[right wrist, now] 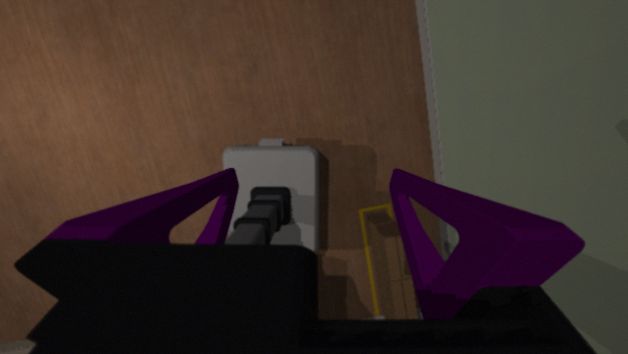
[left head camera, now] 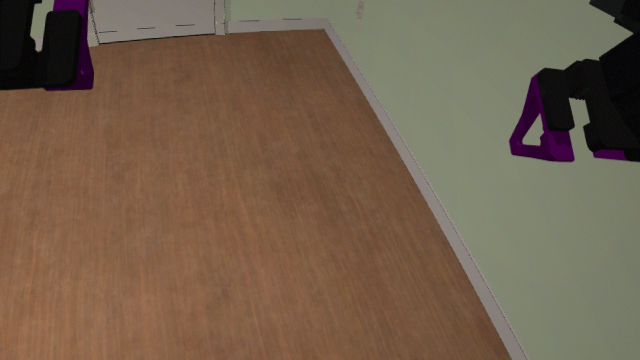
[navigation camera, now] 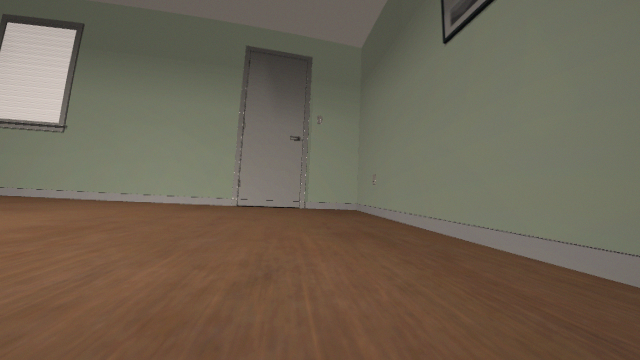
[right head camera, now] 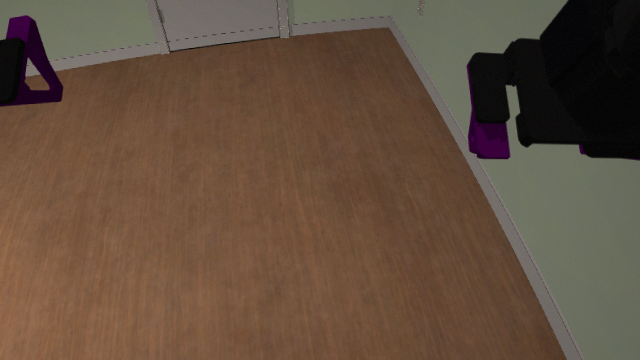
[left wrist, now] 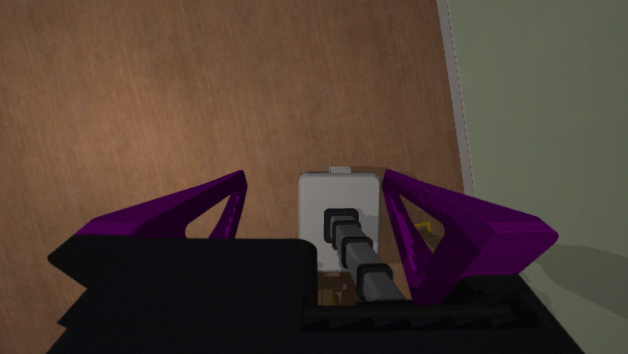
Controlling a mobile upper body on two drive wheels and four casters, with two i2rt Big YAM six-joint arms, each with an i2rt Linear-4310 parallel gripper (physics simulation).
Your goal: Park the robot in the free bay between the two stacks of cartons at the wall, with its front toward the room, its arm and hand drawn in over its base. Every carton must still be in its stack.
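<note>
No carton stack can be made out for certain. A yellow floor outline shows partly beside the robot's white base; brown shapes inside it are too hidden to name. In the right wrist view the outline lies to the right of the base, between it and the wall. My left gripper is open and empty above the base; part of it shows at the upper left of both head views. My right gripper is open and empty, partly over the base.
A green wall with a pale baseboard runs along the right. A closed door and a window are in the far wall. A framed picture hangs on the right wall.
</note>
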